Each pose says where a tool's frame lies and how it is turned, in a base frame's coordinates. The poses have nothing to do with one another.
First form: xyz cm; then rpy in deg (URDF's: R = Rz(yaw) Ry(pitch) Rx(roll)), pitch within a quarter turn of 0, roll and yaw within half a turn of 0.
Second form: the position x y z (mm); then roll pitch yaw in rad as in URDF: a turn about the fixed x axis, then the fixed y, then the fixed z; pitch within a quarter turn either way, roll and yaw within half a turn. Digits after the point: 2 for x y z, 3 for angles.
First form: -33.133 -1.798 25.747 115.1 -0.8 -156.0
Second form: -331.33 -17.98 257.47 2.009 -0.014 -2.723
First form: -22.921 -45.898 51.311 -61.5 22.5 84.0
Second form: -229.21 -458.98 513.11 -1.073 0.393 1.466
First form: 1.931 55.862 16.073 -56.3 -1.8 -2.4
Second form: 19.31 558.62 160.73 -0.983 -0.031 -0.042
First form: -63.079 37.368 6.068 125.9 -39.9 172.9
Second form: -630.79 373.68 60.68 2.197 -0.696 3.018
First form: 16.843 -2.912 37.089 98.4 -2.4 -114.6
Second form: 168.43 -29.12 370.89 1.717 -0.042 -2.000
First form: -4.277 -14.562 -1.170 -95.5 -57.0 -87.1
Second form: -42.77 -145.62 -11.70 -1.667 -0.995 -1.520
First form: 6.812 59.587 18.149 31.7 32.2 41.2
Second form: 68.12 595.87 181.49 0.553 0.562 0.719
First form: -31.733 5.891 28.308 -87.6 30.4 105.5
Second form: -317.33 58.91 283.08 -1.529 0.531 1.841
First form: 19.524 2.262 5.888 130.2 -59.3 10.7
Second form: 195.24 22.62 58.88 2.272 -1.035 0.187
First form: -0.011 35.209 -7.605 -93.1 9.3 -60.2
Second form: -0.11 352.09 -76.05 -1.625 0.162 -1.051
